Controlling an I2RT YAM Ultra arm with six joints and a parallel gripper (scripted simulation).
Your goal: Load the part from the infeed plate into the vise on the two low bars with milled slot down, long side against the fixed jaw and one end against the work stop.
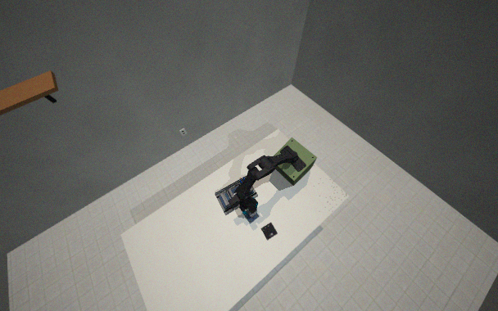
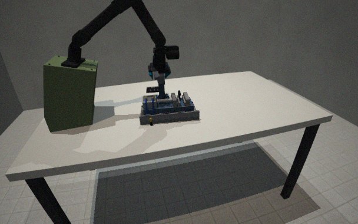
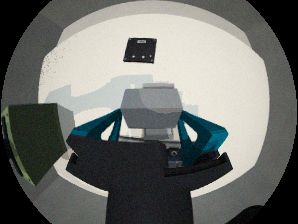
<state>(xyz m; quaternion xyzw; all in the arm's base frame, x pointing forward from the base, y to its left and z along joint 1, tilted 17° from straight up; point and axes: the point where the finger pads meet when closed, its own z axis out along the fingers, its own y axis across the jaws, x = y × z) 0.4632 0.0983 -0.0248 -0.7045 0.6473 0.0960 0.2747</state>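
Now: hand 1 cm to the right of the grey block part and 1 cm below it. Round my hand: cylinder rod (19 cm to the right, 7 cm below); air cylinder (18 cm to the right, 8 cm behind, 7 cm below); vise (19 cm to the right, 11 cm below, 2 cm ahead).
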